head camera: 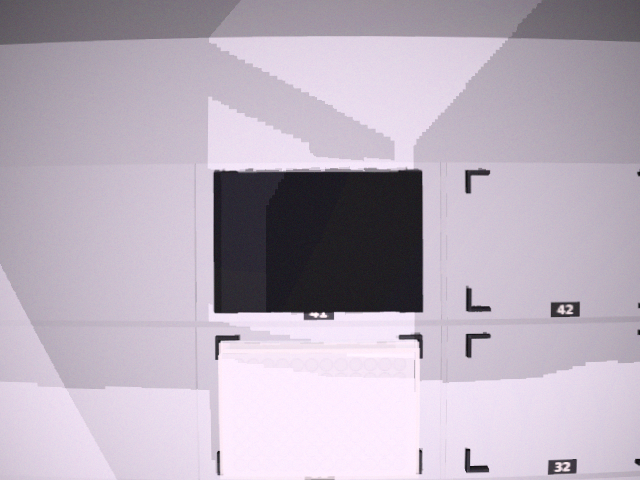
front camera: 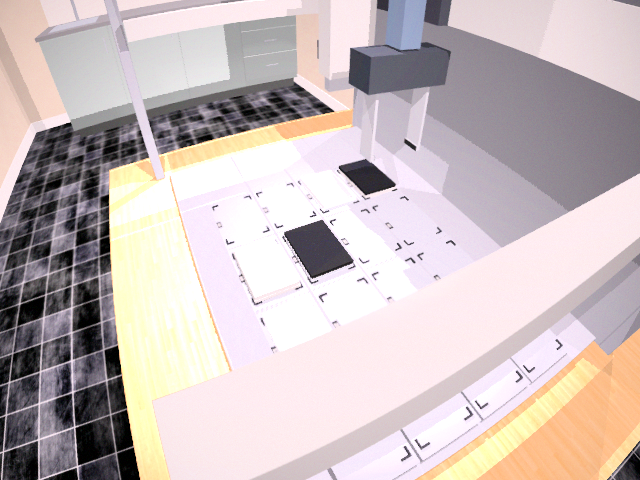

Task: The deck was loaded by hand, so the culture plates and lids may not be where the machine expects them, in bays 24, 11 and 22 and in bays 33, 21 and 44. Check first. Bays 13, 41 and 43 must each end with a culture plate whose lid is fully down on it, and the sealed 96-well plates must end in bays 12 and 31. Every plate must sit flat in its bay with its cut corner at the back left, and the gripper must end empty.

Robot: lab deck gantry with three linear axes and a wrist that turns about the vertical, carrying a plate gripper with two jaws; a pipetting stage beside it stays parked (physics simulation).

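Frame: origin at the robot's base, x left, y back, z up, level; metres.
Seen in the pictures: gripper, fingertip midpoint: (front camera: 390, 151); robot's base, link origin: (front camera: 213, 207).
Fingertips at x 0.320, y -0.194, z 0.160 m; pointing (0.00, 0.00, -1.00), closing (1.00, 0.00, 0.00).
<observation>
Offsets run from my fingertips to a thing's top centre. "spot": to the spot under its first point.
A black lid @(dx +0.044, dy +0.130, dz -0.144 m) (front camera: 367, 177) (head camera: 330, 242) lies level over a pale culture plate in bay 41; the plate's edge shows below it in the front view, but its cut corner is hidden. A pale 96-well plate @(dx -0.063, dy +0.130, dz -0.146 m) (front camera: 328, 190) (head camera: 317, 418) sits in bay 31, within the corner marks. Another black lid @(dx -0.170, dy -0.034, dz -0.144 m) (front camera: 318, 248) lies flat in bay 22; I cannot tell what is under it. A pale plate @(dx -0.277, dy -0.034, dz -0.146 m) (front camera: 266, 268) sits in bay 12. My gripper (front camera: 391, 150) is open and empty, raised above the bay 41 area; its jaws do not show in the head view.
A wide pale beam (front camera: 361, 382) crosses the front view and hides part of the deck. Bay labels 42 @(spot: dx -0.002, dy -0.034, dz -0.160 m) (head camera: 565, 309) and 32 @(spot: dx -0.108, dy -0.033, dz -0.160 m) (head camera: 561, 466) show right of the plates. A thin upright post (front camera: 138, 103) stands at the back left corner of the deck.
</observation>
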